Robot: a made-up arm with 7 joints. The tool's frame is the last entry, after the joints.
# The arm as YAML. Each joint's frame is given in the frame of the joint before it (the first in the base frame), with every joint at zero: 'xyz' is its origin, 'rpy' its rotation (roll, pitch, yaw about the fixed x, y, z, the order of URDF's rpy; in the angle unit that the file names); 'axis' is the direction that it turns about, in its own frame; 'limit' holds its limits. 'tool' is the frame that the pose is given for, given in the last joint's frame.
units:
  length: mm
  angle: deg
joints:
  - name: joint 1
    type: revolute
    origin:
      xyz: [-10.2, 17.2, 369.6]
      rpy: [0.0, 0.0, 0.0]
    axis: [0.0, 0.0, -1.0]
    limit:
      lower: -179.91
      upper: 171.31
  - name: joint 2
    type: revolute
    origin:
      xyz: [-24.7, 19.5, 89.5]
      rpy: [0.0, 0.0, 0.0]
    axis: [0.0, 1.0, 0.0]
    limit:
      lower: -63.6
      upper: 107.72
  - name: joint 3
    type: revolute
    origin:
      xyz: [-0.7, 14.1, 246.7]
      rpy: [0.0, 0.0, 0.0]
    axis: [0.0, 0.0, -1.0]
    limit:
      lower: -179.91
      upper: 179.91
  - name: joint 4
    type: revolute
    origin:
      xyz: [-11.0, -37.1, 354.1]
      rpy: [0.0, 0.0, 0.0]
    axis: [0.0, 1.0, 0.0]
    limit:
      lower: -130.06
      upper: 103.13
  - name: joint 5
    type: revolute
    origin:
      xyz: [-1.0, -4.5, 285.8]
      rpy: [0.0, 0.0, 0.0]
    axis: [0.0, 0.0, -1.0]
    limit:
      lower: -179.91
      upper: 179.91
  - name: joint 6
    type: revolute
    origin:
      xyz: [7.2, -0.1, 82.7]
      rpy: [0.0, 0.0, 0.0]
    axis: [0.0, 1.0, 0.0]
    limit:
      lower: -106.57
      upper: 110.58
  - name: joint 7
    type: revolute
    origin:
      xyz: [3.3, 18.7, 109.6]
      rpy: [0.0, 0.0, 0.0]
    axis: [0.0, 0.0, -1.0]
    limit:
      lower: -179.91
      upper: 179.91
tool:
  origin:
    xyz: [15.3, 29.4, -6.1]
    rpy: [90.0, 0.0, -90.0]
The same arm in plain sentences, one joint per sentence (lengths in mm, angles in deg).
The arm has seven revolute joints in a row. What follows holds with every joint at zero, and every direction is one of the base frame's.
Joint 1 sits 10.2 mm along -x and 17.2 mm along +y and 369.6 mm along +z from the base frame's origin and turns about -z, from -179.91 to 171.31 deg.
Joint 2 sits 24.7 mm along -x and 19.5 mm along +y and 89.5 mm along +z from joint 1 and turns about +y, from -63.6 to 107.72 deg.
Joint 3 sits 0.7 mm along -x and 14.1 mm along +y and 246.7 mm along +z from joint 2 and turns about -z, from -179.91 to 179.91 deg.
Joint 4 sits 11 mm along -x and 37.1 mm along -y and 354.1 mm along +z from joint 3 and turns about +y, from -130.06 to 103.13 deg.
Joint 5 sits 1 mm along -x and 4.5 mm along -y and 285.8 mm along +z from joint 4 and turns about -z, from -179.91 to 179.91 deg.
Joint 6 sits 7.2 mm along +x and 0.1 mm along -y and 82.7 mm along +z from joint 5 and turns about +y, from -106.57 to 110.58 deg.
Joint 7 sits 3.3 mm along +x and 18.7 mm along +y and 109.6 mm along +z from joint 6 and turns about -z, from -179.91 to 179.91 deg.
The tool frame, which is the frame that the pose is given for, sits 15.3 mm along +x and 29.4 mm along +y and 6.1 mm along -z from joint 7; its axes are the base frame's turned by roll 90, pitch 0 and yaw -90 deg (as in URDF: about the fixed x, then y, then z).

